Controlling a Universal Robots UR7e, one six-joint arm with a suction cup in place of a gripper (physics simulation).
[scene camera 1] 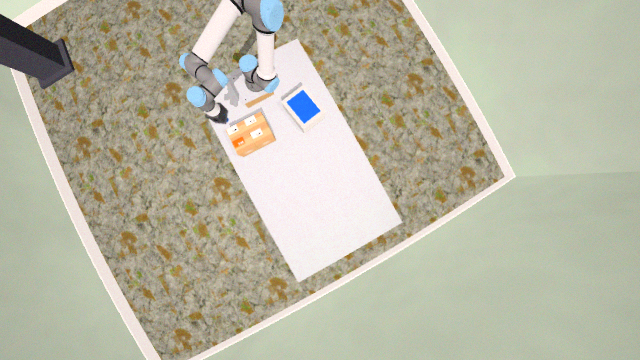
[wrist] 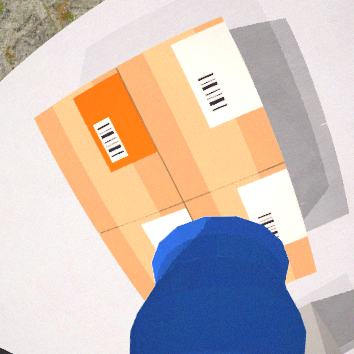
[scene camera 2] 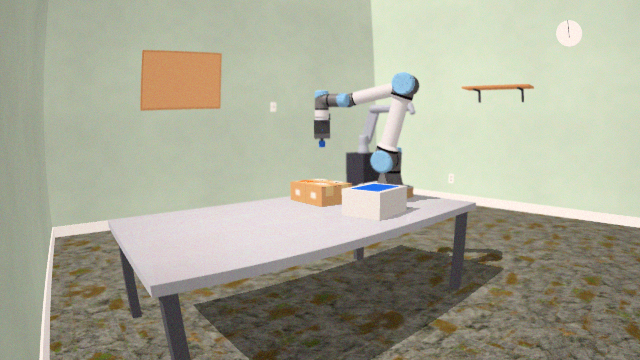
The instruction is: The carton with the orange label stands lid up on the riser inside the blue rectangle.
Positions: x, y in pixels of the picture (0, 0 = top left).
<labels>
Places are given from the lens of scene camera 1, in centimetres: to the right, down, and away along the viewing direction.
white riser with blue rectangle [scene camera 1: 303, 108]: -12, -50, 122
</labels>
